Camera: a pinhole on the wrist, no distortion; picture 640 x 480 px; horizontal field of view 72.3 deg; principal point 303.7 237.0 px. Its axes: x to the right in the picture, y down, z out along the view. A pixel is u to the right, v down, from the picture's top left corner.
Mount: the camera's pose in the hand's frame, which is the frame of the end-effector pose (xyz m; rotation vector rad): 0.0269 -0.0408 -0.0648 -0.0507 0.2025 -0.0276
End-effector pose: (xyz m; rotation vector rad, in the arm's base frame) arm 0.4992 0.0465 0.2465 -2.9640 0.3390 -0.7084
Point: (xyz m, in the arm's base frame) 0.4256 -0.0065 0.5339
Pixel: behind the camera
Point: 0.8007 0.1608 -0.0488
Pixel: 292 129
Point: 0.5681 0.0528 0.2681
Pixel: 429 316
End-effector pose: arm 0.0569 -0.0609 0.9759 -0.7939 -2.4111 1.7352
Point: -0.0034 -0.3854 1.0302
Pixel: 27 58
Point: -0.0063 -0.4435 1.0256
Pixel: 24 64
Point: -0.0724 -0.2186 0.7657
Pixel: 297 408
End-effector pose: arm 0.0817 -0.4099 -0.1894 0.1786 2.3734 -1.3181
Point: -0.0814 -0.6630 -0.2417
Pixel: 486 53
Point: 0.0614 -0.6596 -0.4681
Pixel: 349 340
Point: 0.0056 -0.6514 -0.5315
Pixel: 419 372
